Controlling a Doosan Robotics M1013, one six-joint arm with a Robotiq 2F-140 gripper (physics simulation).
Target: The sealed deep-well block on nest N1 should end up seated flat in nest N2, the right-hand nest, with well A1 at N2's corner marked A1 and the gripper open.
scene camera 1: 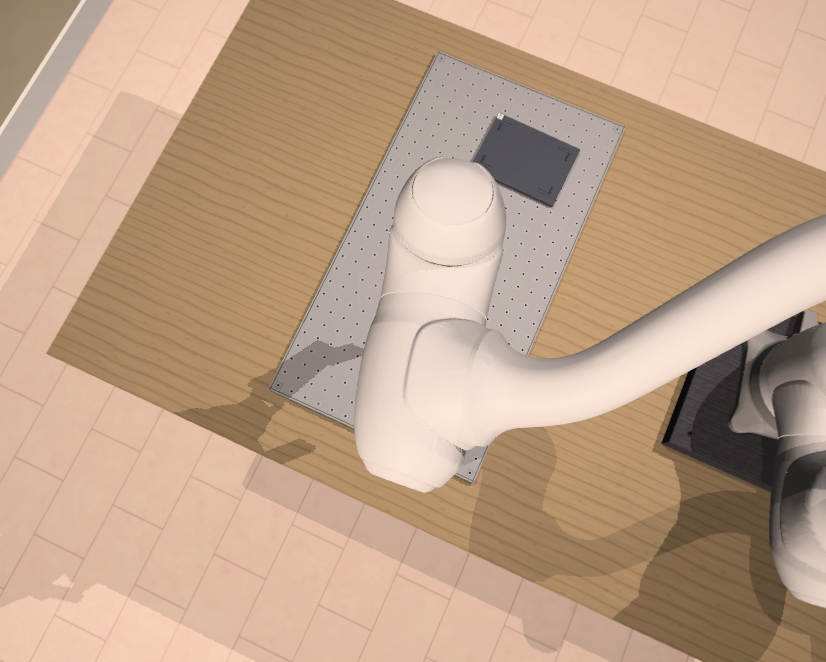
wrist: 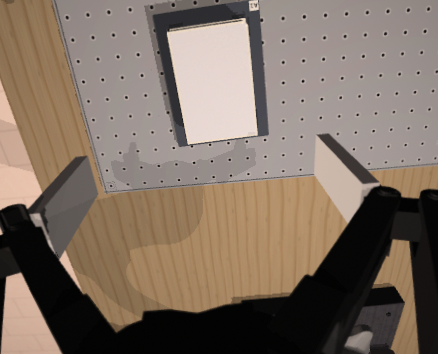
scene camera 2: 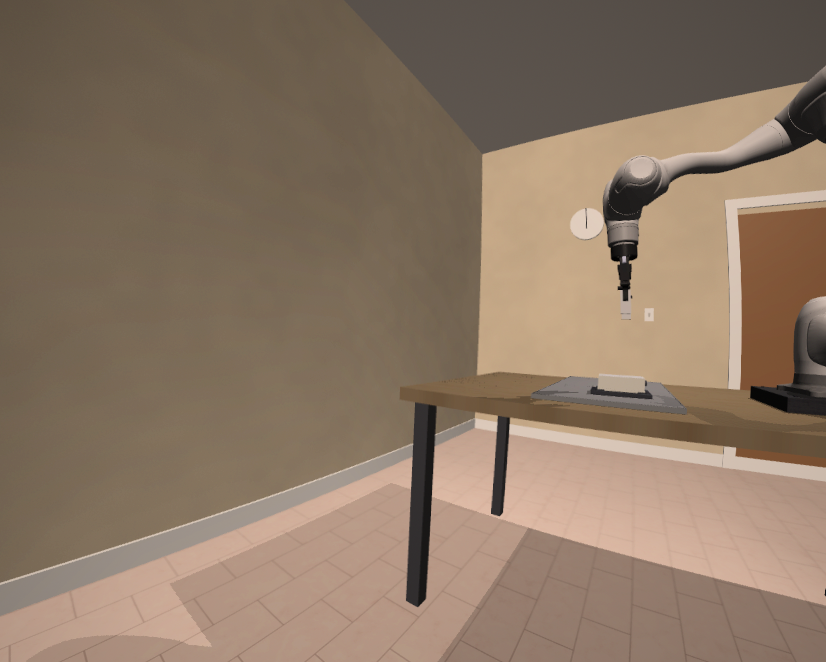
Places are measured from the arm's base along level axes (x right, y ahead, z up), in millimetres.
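Where they show: gripper, fingertip midpoint: (wrist: 203, 165) (scene camera 2: 626, 316); arm's base at its link origin: (scene camera 1: 790, 390).
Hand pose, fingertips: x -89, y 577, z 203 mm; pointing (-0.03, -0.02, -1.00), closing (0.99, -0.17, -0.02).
Each offset is from my fingertips to the centre of the thing. "spot": to the spot under its first point. Level surfaces: height alone.
The sealed deep-well block @[dz -196, dx +11, dy +8 mm] (scene camera 2: 621, 383) (wrist: 215, 82) is a white slab on the dark nest N1 @[dz -222, dx +11, dy +8 mm] (scene camera 2: 623, 393) (wrist: 258, 75). In the wrist view N1's A1 tag @[spot: dz -217, dx +74, dy +76 mm] (wrist: 254, 5) is at its upper right corner, and a faint mark shows near the block's lower right corner. The arm hides N1 and the block in scene camera 1. Nest N2 @[dz -222, dx +387, dy -64 mm] (scene camera 1: 527, 160) is a dark, empty plate with a small white tag @[spot: dz -217, dx +455, dy +0 mm] (scene camera 1: 499, 116) at its upper left corner. My gripper (scene camera 2: 625, 317) (wrist: 203, 165) is open and empty, high above the board. The block is ahead of the fingers in the wrist view.
Both nests are on the grey perforated board @[dz -229 mm] (scene camera 1: 448, 117) (wrist: 350, 90), which lies on the wooden table @[dz -242 mm] (scene camera 1: 206, 172) (scene camera 2: 482, 398) (wrist: 250, 225). The pale arm (scene camera 1: 448, 275) passes over the board. The robot's dark base plate (scene camera 1: 710, 413) (scene camera 2: 779, 399) (wrist: 375, 317) is on the table.
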